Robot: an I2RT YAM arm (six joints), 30 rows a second.
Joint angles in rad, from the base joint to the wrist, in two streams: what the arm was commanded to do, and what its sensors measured. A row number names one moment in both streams.
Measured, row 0: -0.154, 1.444, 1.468, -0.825, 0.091, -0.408
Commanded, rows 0 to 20: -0.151, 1.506, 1.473, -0.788, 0.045, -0.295; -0.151, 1.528, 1.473, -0.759, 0.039, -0.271; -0.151, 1.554, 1.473, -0.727, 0.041, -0.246; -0.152, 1.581, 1.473, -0.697, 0.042, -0.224; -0.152, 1.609, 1.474, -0.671, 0.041, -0.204; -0.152, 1.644, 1.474, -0.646, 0.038, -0.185; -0.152, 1.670, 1.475, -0.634, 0.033, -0.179; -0.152, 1.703, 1.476, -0.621, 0.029, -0.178; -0.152, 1.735, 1.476, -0.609, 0.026, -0.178; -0.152, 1.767, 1.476, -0.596, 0.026, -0.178; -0.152, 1.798, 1.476, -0.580, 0.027, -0.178; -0.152, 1.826, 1.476, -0.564, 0.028, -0.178; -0.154, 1.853, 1.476, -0.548, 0.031, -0.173; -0.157, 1.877, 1.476, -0.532, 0.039, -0.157; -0.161, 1.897, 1.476, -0.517, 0.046, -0.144; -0.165, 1.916, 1.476, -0.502, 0.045, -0.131; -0.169, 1.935, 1.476, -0.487, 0.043, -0.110; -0.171, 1.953, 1.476, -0.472, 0.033, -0.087; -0.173, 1.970, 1.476, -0.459, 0.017, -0.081; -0.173, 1.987, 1.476, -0.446, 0.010, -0.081; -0.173, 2.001, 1.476, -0.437, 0.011, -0.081
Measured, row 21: -0.164, 1.964, 1.468, -0.456, 0.037, -0.136
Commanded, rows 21 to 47: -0.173, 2.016, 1.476, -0.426, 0.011, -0.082; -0.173, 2.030, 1.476, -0.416, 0.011, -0.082; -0.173, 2.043, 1.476, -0.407, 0.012, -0.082; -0.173, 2.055, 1.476, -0.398, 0.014, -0.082; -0.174, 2.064, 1.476, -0.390, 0.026, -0.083; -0.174, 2.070, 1.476, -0.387, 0.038, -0.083; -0.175, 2.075, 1.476, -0.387, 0.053, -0.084; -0.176, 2.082, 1.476, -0.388, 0.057, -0.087; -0.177, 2.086, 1.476, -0.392, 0.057, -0.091; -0.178, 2.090, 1.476, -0.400, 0.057, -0.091; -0.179, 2.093, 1.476, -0.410, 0.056, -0.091; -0.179, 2.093, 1.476, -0.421, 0.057, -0.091; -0.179, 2.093, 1.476, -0.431, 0.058, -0.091; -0.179, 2.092, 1.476, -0.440, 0.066, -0.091; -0.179, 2.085, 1.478, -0.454, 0.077, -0.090; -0.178, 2.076, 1.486, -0.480, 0.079, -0.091; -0.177, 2.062, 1.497, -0.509, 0.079, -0.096; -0.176, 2.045, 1.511, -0.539, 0.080, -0.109; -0.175, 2.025, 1.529, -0.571, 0.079, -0.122; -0.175, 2.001, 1.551, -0.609, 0.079, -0.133; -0.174, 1.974, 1.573, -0.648, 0.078, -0.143; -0.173, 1.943, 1.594, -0.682, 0.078, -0.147; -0.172, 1.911, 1.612, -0.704, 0.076, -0.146; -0.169, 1.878, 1.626, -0.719, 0.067, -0.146; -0.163, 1.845, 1.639, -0.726, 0.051, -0.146; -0.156, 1.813, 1.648, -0.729, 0.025, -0.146; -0.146, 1.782, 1.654, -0.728, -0.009, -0.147
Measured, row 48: -0.168, 1.928, 1.584, -0.730, 0.053, -0.128
